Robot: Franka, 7 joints.
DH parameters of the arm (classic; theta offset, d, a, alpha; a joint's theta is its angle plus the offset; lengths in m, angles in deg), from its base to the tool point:
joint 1: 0 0.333 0 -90
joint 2: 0 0 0 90
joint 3: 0 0.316 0.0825 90
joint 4: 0 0 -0.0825 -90
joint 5: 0 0.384 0 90
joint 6: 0 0 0.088 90
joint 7: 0 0.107 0 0
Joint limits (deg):
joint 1: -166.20..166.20
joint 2: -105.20..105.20
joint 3: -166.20..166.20
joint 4: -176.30..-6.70
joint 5: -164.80..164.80
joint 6: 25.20..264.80
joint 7: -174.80..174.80
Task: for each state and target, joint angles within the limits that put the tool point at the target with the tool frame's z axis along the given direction. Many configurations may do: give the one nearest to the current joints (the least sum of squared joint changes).
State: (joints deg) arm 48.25 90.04 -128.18 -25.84 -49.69 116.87 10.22
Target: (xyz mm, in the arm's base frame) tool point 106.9 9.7 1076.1 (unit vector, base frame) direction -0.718 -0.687 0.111
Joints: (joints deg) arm 67.29 49.07 -164.92 -67.35 -35.66 105.92 10.22
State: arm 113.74 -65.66 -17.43 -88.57 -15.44 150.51 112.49
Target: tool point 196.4 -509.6 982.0 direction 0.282 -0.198 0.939
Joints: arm 104.77 -58.57 -16.60 -39.35 -14.78 174.77 112.49
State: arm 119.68 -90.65 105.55 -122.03 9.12 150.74 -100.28
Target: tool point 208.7 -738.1 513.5 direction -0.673 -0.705 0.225
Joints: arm 149.98 -86.55 74.74 -74.67 2.36 152.17 -100.28
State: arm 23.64 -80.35 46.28 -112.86 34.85 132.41 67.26
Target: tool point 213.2 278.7 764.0 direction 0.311 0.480 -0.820
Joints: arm 10.58 -44.32 21.25 -113.81 30.44 103.73 67.26
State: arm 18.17 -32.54 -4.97 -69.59 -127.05 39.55 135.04
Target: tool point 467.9 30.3 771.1 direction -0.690 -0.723 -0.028
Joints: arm 19.05 10.05 0.24 -73.24 -99.56 27.45 135.04
